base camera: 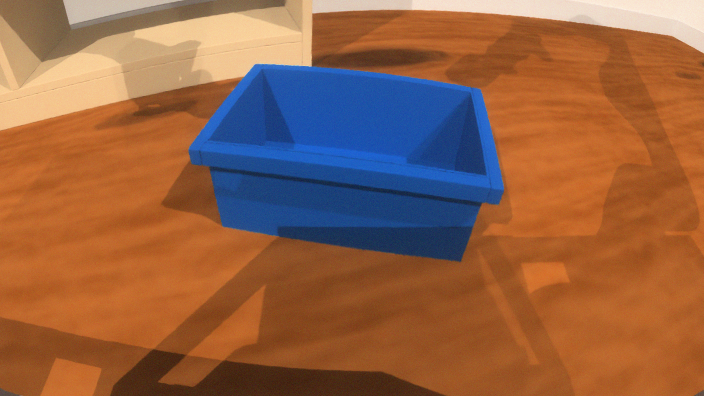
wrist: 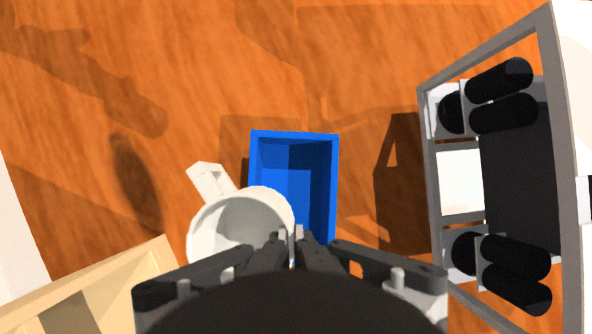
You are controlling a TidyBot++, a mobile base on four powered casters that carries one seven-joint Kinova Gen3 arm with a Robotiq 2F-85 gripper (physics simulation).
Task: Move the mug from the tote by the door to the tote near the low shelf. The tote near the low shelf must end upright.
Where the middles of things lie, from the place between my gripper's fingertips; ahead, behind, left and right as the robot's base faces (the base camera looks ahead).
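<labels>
I find my hand 2 cm above the white mug (wrist: 230, 217), and it is also 4 cm short of the mug and 1 cm to the left of it.
</labels>
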